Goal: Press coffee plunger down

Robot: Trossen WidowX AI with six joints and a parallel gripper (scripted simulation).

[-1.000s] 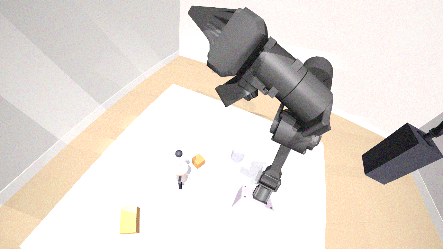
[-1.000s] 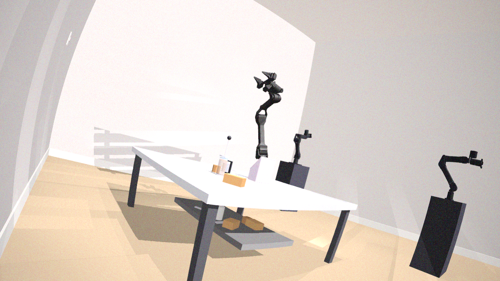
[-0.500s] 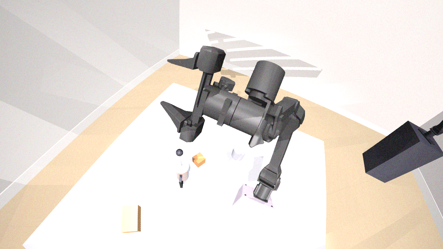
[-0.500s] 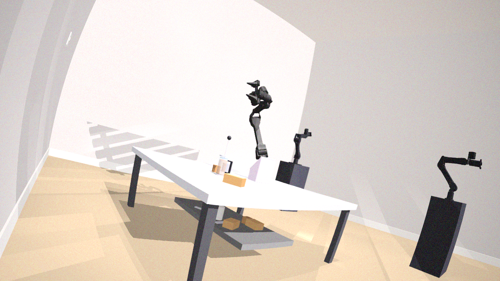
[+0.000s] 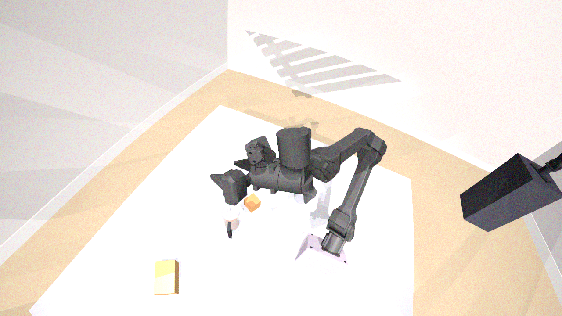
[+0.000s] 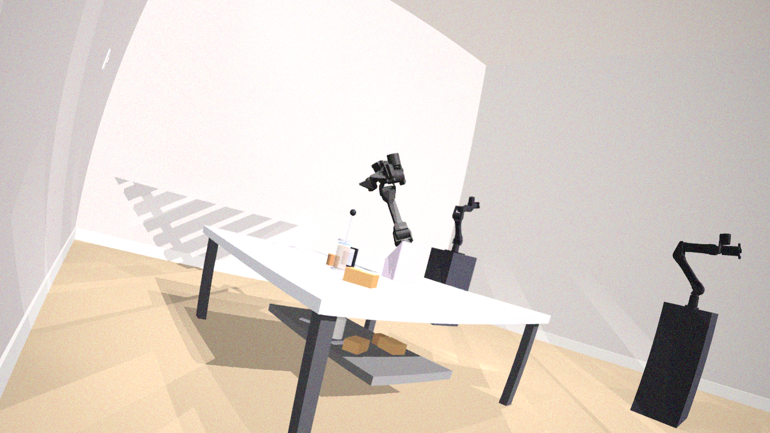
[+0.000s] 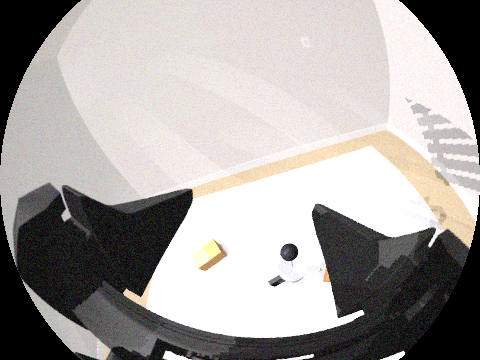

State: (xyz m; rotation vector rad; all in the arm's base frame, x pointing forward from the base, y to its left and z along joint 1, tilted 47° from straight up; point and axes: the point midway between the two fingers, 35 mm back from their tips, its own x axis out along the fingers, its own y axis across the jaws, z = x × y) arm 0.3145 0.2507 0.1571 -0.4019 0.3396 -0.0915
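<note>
The glass coffee press lies 27 cm below my gripper tip.
</note>
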